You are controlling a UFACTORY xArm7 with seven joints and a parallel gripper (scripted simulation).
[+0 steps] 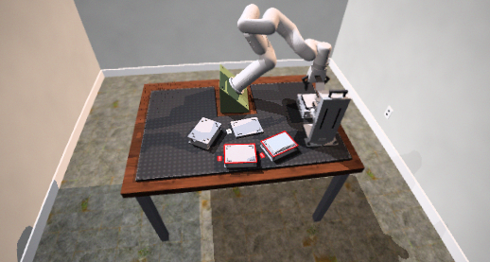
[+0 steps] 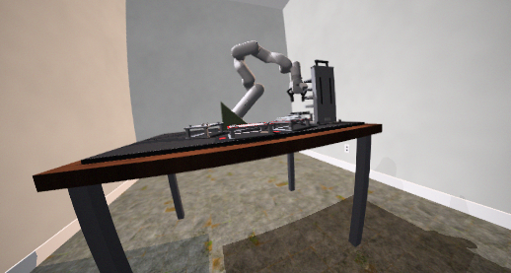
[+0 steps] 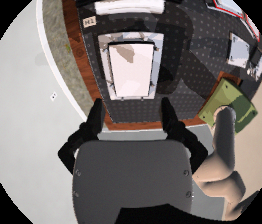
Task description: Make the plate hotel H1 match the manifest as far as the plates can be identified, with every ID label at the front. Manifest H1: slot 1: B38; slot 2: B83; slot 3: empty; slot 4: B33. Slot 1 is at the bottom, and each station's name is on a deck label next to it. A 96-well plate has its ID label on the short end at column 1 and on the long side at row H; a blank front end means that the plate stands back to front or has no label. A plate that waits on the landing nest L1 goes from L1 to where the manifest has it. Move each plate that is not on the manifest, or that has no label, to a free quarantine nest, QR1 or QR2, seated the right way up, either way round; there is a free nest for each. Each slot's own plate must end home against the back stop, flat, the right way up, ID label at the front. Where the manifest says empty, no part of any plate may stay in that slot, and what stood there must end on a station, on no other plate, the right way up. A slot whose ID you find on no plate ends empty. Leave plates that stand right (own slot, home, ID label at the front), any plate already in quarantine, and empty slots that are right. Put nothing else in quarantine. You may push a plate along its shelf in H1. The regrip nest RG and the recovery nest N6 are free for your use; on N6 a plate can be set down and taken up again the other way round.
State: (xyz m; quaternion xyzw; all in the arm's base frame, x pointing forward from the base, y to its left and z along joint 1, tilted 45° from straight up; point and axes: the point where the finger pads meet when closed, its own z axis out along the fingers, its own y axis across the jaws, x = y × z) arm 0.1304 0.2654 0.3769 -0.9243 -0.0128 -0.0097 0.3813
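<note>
Right now my hand is 10 mm short of the plate and 90 mm above it. The rest, counted from my hand: H1 deck label 130 mm ahead, 100 mm to the left, 160 mm below; QR1 deck label 360 mm ahead, 340 mm to the right, 160 mm below.
</note>
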